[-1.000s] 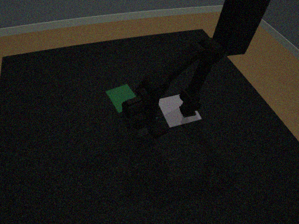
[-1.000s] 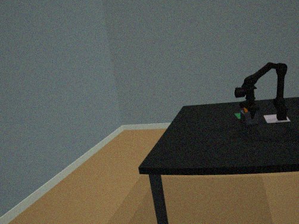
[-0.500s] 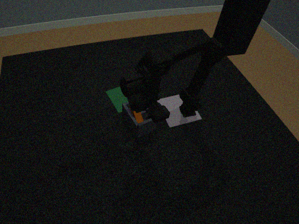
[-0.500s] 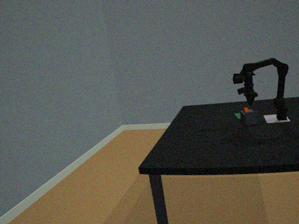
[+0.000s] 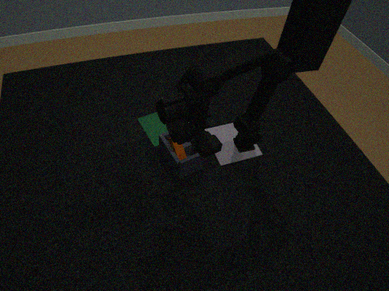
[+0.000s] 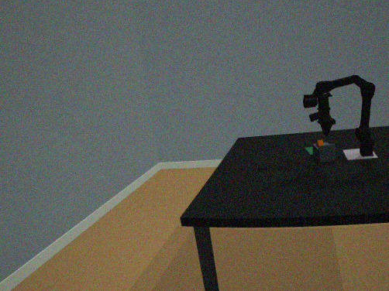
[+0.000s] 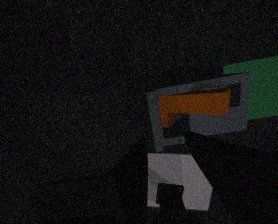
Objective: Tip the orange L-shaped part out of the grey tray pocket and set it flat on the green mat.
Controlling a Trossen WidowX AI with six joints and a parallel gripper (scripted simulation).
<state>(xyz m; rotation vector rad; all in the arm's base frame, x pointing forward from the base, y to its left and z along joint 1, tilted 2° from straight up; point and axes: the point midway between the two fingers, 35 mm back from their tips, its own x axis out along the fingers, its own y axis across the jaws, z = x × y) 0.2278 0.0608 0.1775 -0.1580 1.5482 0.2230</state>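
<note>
Now: gripper tip 10 cm above the orange L-shaped part, 4 cm to the left of it and 1 cm short of it. Also, from my gripper tip: green mat (22 cm to the right, 16 cm below, 5 cm ahead).
</note>
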